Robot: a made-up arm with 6 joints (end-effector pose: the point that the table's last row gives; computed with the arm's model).
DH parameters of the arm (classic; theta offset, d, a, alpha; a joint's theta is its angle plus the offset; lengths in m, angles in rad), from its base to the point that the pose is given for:
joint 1: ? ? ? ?
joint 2: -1.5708 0 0.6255 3.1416
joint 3: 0 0 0.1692 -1.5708
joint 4: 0 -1.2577 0 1.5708
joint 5: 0 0 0 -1.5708
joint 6: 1.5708 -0.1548 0 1.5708
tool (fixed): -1.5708 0 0 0
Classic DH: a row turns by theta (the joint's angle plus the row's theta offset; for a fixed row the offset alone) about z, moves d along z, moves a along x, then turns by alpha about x.
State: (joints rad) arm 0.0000 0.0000 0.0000 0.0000 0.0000 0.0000
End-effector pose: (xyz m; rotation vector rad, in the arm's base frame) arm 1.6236 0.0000 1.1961 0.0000 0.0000 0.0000
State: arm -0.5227 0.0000 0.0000 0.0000 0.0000 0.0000
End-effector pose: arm 1.4068 -0.8105 1.1961 0.0000 0.0000 -0.5227
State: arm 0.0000 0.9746 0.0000 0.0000 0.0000 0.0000
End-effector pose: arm 1.6618 0.0000 -0.3212 0.0000 0.9746 0.0000
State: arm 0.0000 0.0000 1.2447 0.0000 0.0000 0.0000
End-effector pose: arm 0.5033 0.0000 2.4192 0.0000 -1.2447 0.0000
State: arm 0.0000 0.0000 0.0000 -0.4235 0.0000 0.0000
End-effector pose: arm 1.6236 0.0000 1.1961 0.4235 0.0000 0.0000
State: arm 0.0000 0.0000 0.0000 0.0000 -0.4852 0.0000
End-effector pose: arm 1.6057 0.0000 1.1239 0.0000 0.4852 0.0000
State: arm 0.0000 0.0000 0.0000 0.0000 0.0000 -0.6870
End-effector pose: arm 1.6236 0.0000 1.1961 0.6870 0.0000 0.0000
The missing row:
joint 1: 0 0.4014 0.2111 -1.5708
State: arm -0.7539 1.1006 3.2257 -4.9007 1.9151 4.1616
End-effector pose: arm 0.0740 0.1268 1.6063 -1.6535 -0.3464 0.9124
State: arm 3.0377 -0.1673 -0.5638 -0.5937 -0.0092 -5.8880
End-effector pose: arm -1.4669 0.1521 0.6277 -0.5863 0.3248 2.9299
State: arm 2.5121 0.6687 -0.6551 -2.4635 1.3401 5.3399
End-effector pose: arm -0.7246 0.6447 -0.3490 1.0725 0.4300 -0.1419
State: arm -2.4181 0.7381 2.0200 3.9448 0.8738 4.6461
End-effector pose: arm -0.7576 -0.5552 2.1897 0.4928 -2.0996 1.7978
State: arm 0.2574 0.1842 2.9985 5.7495 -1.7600 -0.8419
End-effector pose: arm -0.8417 -0.1416 1.3750 0.4924 -0.7254 1.0461
